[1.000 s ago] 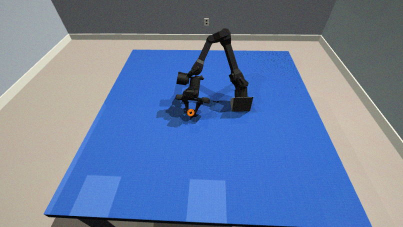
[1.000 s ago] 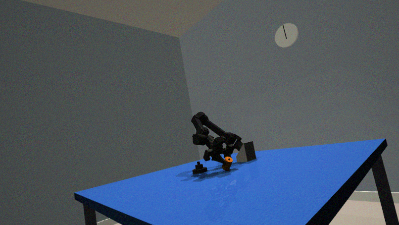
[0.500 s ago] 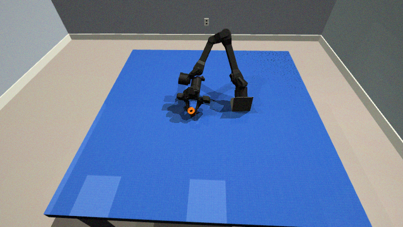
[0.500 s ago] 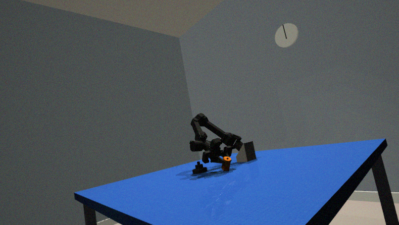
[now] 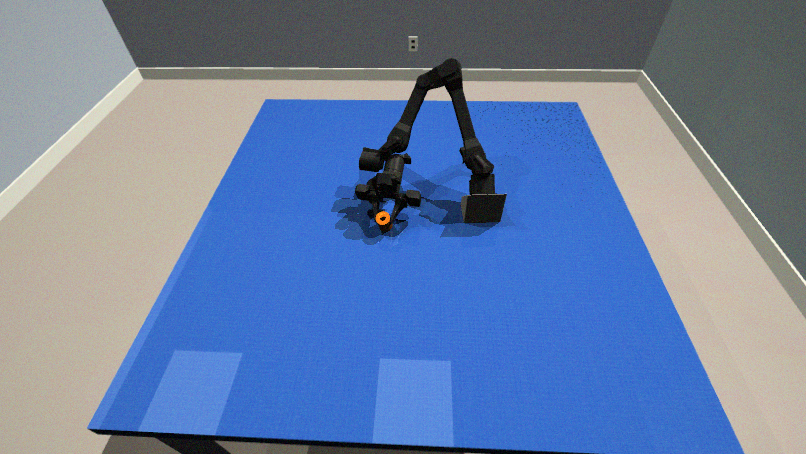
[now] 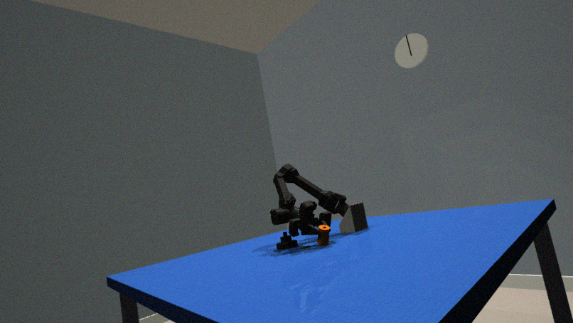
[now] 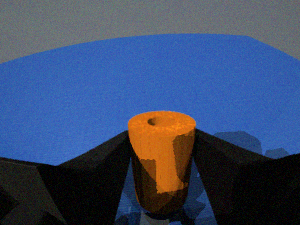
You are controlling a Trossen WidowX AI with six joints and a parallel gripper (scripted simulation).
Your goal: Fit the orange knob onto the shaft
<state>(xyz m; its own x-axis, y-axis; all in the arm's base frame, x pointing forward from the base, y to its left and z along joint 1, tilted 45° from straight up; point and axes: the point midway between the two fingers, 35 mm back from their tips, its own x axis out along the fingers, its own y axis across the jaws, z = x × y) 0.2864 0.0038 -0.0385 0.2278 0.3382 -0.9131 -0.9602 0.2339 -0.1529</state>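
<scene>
My gripper tip is now 1 cm past the orange knob, 2 cm to the left of it and 1 cm above it. From my gripper tip the other things lie so: dark round pedestal (19 cm to the right, 2 cm below).
</scene>
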